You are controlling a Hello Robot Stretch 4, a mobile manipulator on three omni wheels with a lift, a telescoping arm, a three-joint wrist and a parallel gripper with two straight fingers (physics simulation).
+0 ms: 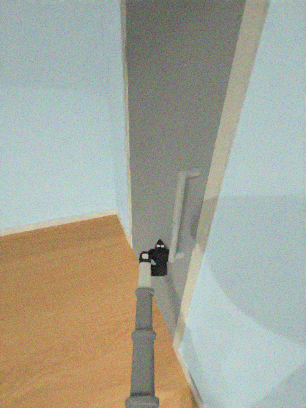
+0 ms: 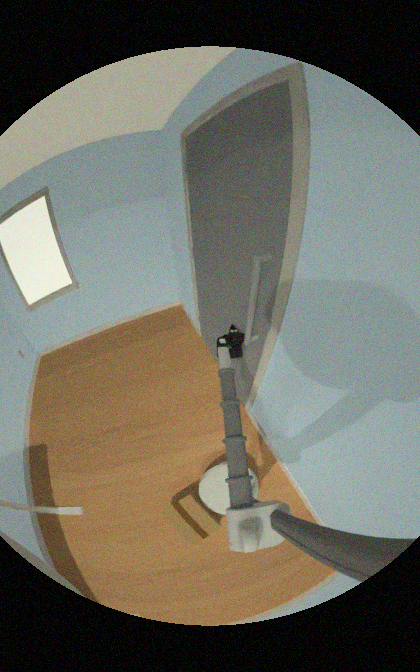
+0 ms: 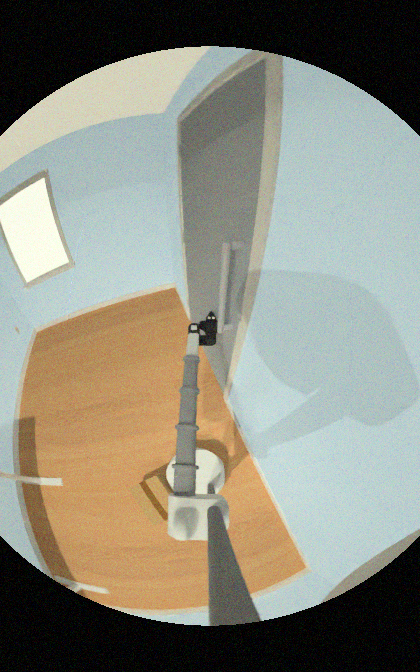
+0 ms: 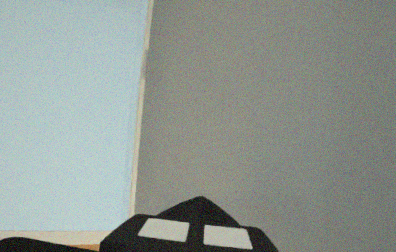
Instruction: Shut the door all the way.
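Seen in the pictures: gripper, fingertip midpoint: (image 1: 159,240) (image 2: 231,324) (image 3: 210,311) (image 4: 199,214); robot's base at its link origin: (image 2: 227,486) (image 3: 196,473).
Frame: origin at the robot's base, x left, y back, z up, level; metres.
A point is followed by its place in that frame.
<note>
The grey door (image 1: 175,100) {x -0.112, y -0.967, z 1.509 m} (image 2: 240,200) {x -0.113, y -0.966, z 1.483 m} (image 3: 222,175) {x -0.122, y -0.944, z 1.532 m} (image 4: 275,100) {x -0.127, y -0.930, z 0.824 m} stands upright within its pale frame (image 1: 227,130) {x -0.226, y -0.641, z 1.448 m} (image 2: 297,175) {x -0.221, y -0.654, z 1.603 m} (image 3: 269,150) {x -0.225, y -0.645, z 1.622 m}. It looks nearly in line with the frame; I cannot tell whether it is flush. A long grey bar handle (image 1: 178,215) {x -0.136, y -0.718, z 1.096 m} (image 2: 253,297) {x -0.133, y -0.718, z 1.103 m} (image 3: 224,287) {x -0.139, y -0.718, z 1.094 m} runs upright near the door's right edge. My black gripper (image 1: 160,242) {x -0.088, y -0.945, z 0.746 m} (image 2: 233,328) {x -0.088, y -0.945, z 0.746 m} (image 3: 211,315) {x -0.088, y -0.945, z 0.746 m} (image 4: 199,214) {x -0.088, y -0.945, z 0.746 m} is shut and empty, in front of the door, left of the handle's lower end. Whether its tips touch the door cannot be told.
Light blue walls (image 1: 55,150) {x 1.013, y -2.128, z 0.955 m} (image 2: 350,200) {x -0.298, y -0.493, z 1.559 m} (image 3: 340,175) {x -0.316, y -0.447, z 1.582 m} meet beside the door, with a pale skirting along the wooden floor (image 1: 65,300) {x 0.680, y -1.012, z -0.026 m} (image 2: 110,410) {x 1.076, y -0.679, z -0.027 m} (image 3: 100,390) {x 1.003, y -0.652, z -0.026 m}. A bright window (image 2: 37,250) {x 1.950, y -1.754, z 1.405 m} (image 3: 35,230) {x 1.961, y -1.750, z 1.406 m} is on the left wall. My white base (image 2: 212,487) {x 0.107, y -0.016, z 0.187 m} (image 3: 212,467) {x -0.116, y -0.056, z 0.186 m} stands near the right wall.
</note>
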